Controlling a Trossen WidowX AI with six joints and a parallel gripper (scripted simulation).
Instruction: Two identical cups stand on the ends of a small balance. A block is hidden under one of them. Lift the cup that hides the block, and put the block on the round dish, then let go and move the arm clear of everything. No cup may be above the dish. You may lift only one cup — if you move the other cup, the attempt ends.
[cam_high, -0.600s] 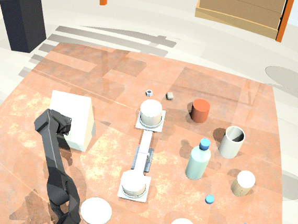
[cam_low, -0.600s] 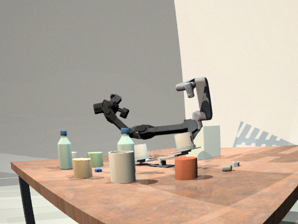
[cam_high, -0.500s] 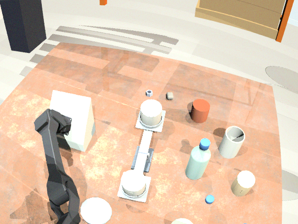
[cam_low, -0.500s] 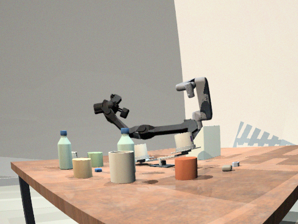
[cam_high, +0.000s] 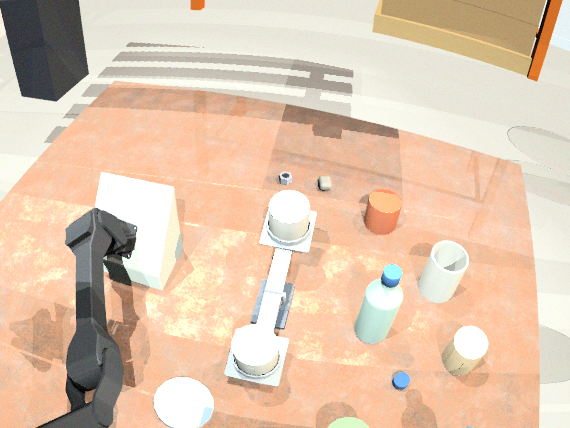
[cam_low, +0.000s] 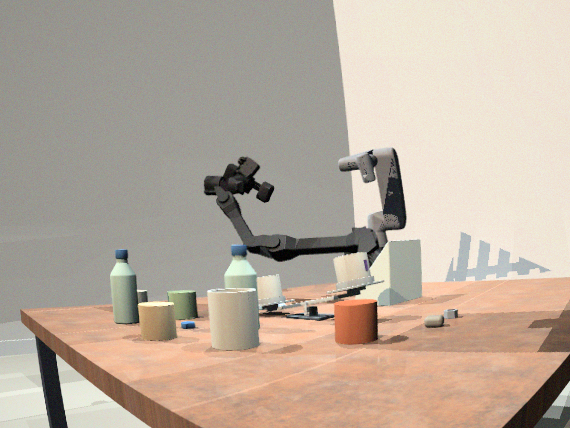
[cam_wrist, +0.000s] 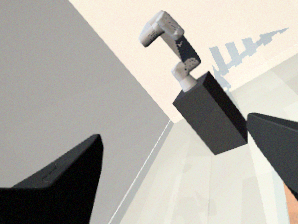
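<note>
The grey block is 34 cm ahead of my gripper tip, 46 cm to the left of it and 36 cm below it. From my gripper tip the other things lie so: round light-blue dish (25 cm ahead, 34 cm to the left, 40 cm below); then blue cap (58 cm ahead, 50 cm to the left, 40 cm below); then cream cup (31 cm ahead, 73 cm to the left, 29 cm below).
</note>
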